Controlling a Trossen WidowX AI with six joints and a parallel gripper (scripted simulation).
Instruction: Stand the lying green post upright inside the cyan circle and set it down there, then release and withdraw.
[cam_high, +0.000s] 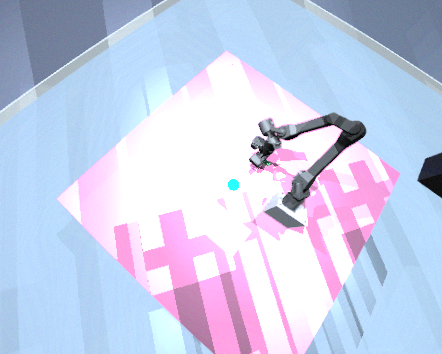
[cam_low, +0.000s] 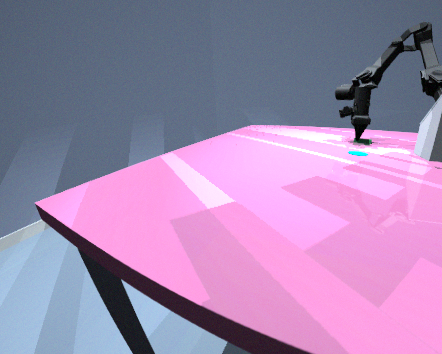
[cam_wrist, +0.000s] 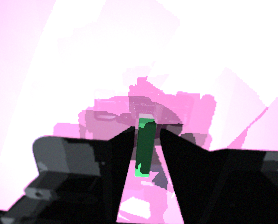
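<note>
Right now the cyan circle is 3 cm ahead of my gripper tip, 21 cm to the left of it and 1 cm below it. Round my gripper tip: green post (2 cm behind).
</note>
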